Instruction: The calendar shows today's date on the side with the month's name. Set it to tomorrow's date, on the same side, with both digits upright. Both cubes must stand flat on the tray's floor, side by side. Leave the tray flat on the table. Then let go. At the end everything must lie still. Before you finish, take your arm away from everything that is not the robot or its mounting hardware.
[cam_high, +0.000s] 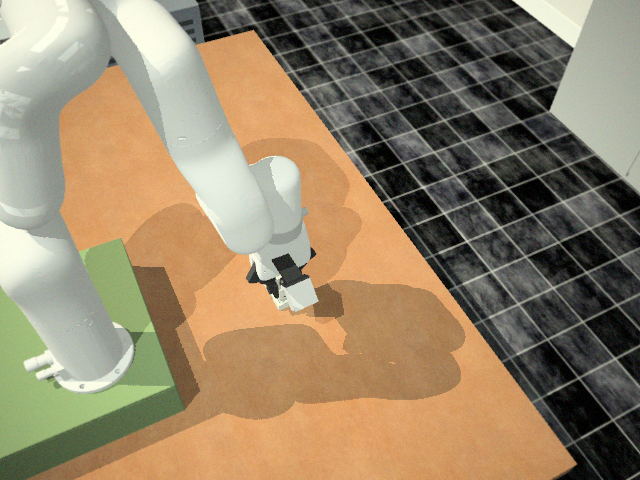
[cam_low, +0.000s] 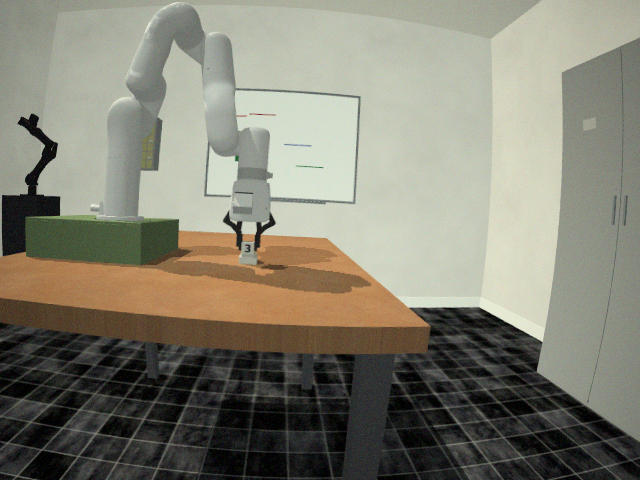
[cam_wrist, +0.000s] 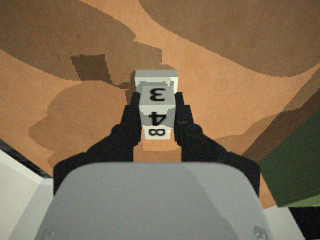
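My gripper is now 10 mm above the calendar cube. From my hand the other things lie so: calendar tray: 20 mm to the left, 40 mm below.
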